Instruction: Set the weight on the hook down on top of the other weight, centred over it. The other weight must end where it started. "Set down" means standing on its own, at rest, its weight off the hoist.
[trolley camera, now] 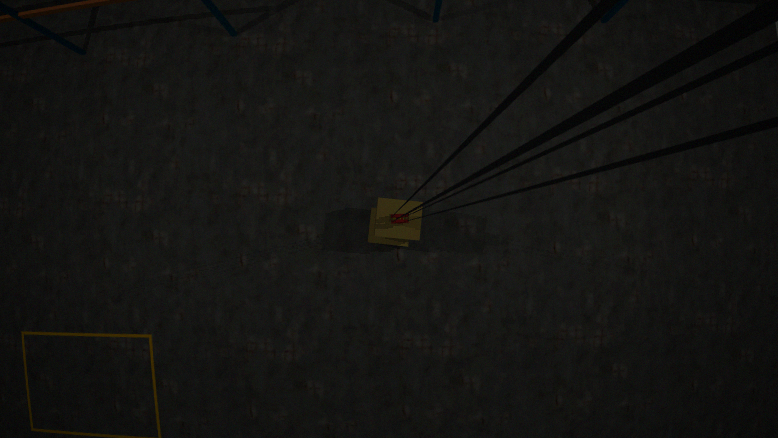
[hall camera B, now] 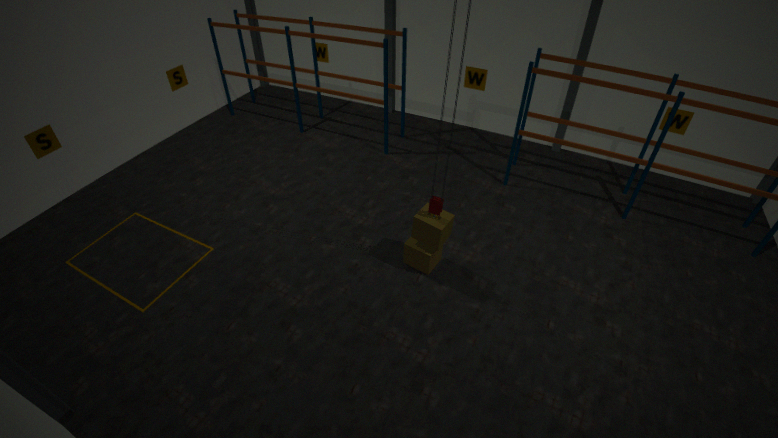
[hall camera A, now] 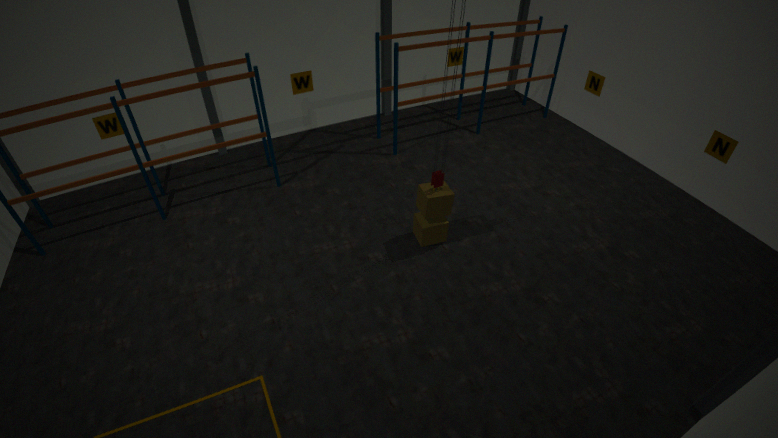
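A yellow weight (hall camera A: 437, 206) (hall camera B: 432, 231) (trolley camera: 405, 232) hangs on my hook, below the red hook block (hall camera A: 437, 178) (hall camera B: 435, 205) (trolley camera: 399, 218). The hook is shut on this weight. The other yellow weight (hall camera A: 431, 234) (hall camera B: 421, 257) (trolley camera: 371, 231) stands on the floor under it. The upper weight overlaps most of the lower one but sits off centre. In the trolley view it is shifted to the right and a little towards the top, and the lower weight shows along its left and bottom edges. Whether the two touch, I cannot tell.
Two blue and orange racks stand along the W wall, one to the south (hall camera A: 267, 126) (hall camera B: 386, 97) and one to the north (hall camera A: 395, 97) (hall camera B: 653, 155). A yellow floor rectangle (hall camera A: 178, 406) (hall camera B: 174, 231) (trolley camera: 87, 334) lies well away from the weights. The ropes run up from the hook block.
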